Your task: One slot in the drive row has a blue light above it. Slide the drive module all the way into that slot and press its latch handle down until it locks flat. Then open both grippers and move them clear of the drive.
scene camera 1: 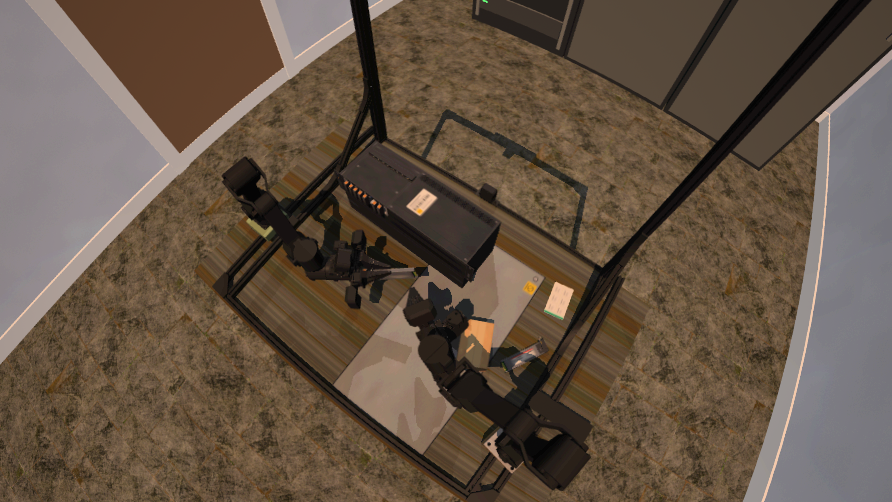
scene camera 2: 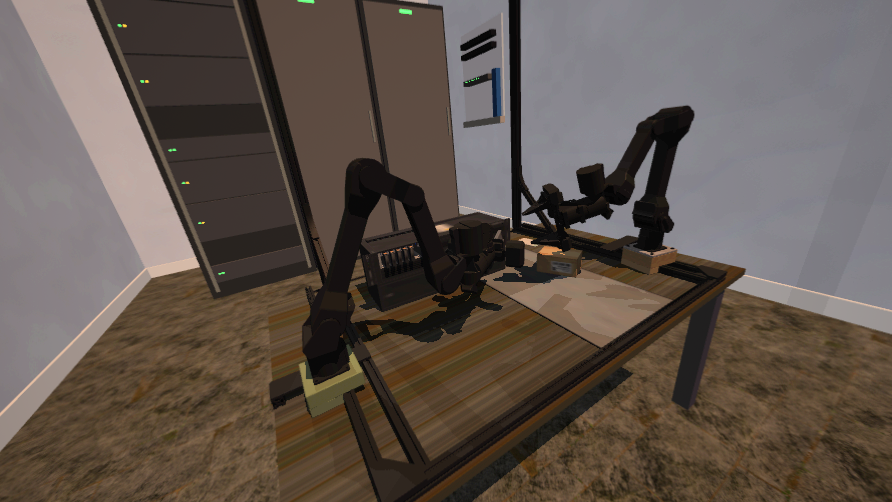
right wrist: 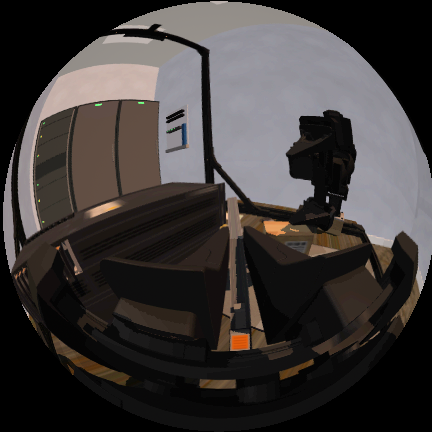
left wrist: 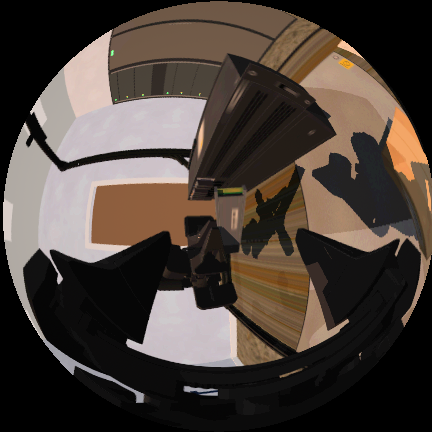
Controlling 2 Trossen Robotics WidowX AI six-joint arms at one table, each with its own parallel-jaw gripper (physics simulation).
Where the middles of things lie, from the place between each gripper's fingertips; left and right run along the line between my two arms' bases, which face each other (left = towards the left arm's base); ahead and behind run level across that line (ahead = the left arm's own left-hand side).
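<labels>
My left gripper is 10 mm past the grey mat [scene camera 1: 387, 380] and 70 mm to the right of it, and it's 180 mm above the mat.
As for my right gripper, that one's 170 mm to the right of the grey mat, and it's also 170 mm above it.
</labels>
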